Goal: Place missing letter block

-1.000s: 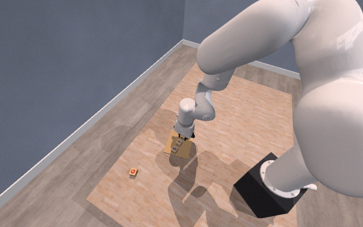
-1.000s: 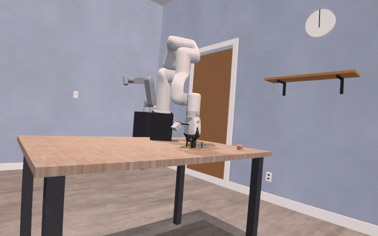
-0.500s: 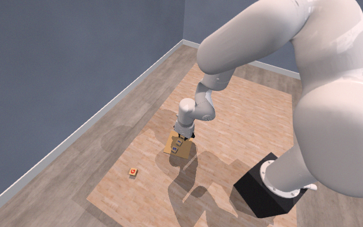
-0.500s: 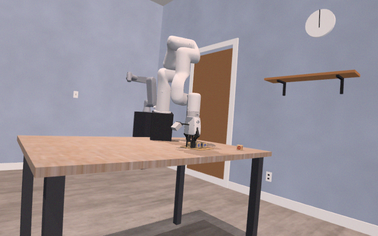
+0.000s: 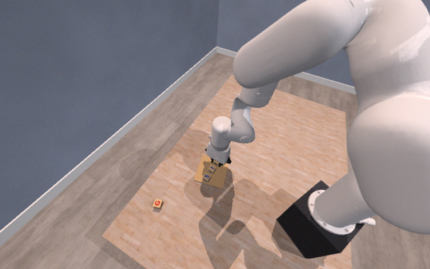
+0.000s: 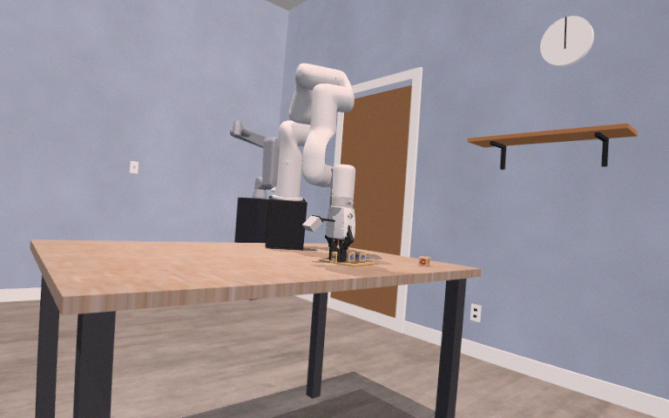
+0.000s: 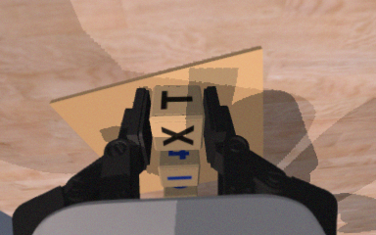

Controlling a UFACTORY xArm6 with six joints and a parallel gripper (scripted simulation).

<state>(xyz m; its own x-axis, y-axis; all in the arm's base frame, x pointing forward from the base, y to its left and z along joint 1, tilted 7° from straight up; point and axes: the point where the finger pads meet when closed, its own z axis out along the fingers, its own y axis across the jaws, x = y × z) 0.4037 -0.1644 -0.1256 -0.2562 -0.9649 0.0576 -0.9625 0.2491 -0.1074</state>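
Right now the x block is 1 cm below my hand. From my hand the other things lie so: s block 9 cm to the left, 2 cm ahead, 1 cm below; i block 5 cm to the left, 1 cm below, 1 cm ahead; mat 5 cm to the left, 2 cm below, 1 cm ahead.
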